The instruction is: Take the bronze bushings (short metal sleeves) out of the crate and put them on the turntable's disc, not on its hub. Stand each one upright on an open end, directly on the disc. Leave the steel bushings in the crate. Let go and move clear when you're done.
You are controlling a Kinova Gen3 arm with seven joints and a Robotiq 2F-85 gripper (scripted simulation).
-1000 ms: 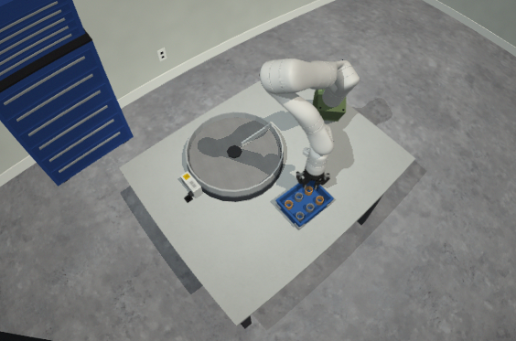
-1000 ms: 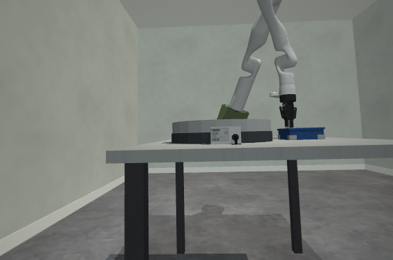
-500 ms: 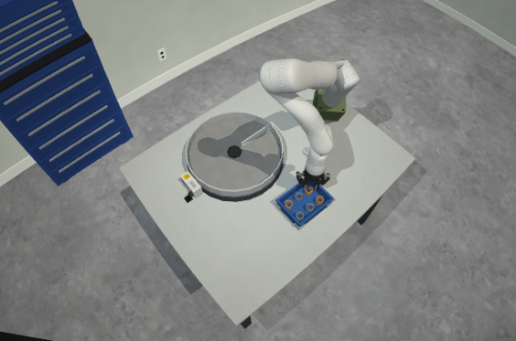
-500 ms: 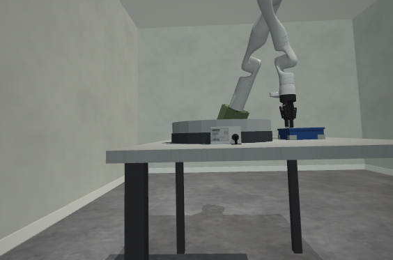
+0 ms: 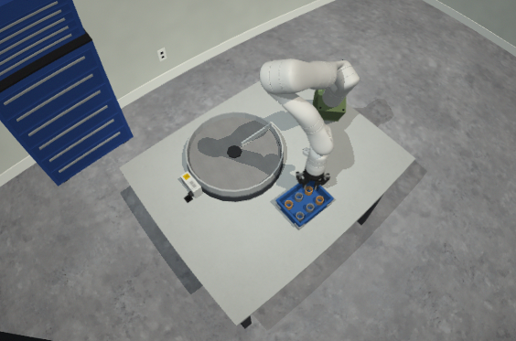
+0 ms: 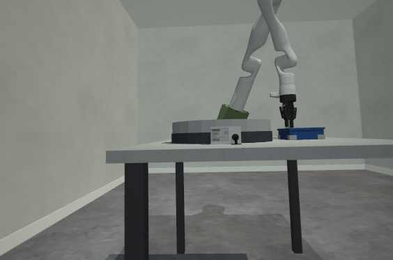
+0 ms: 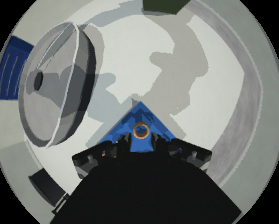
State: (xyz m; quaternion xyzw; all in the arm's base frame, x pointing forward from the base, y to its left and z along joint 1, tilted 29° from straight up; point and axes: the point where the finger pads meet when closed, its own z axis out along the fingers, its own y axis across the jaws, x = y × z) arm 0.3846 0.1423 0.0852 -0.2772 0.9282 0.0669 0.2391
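Right now the blue crate is 50 mm ahead of my hand, 20 mm to the left of it and 50 mm below it. Round my hand: grey turntable disc 70 mm ahead, 350 mm to the right, 20 mm below.
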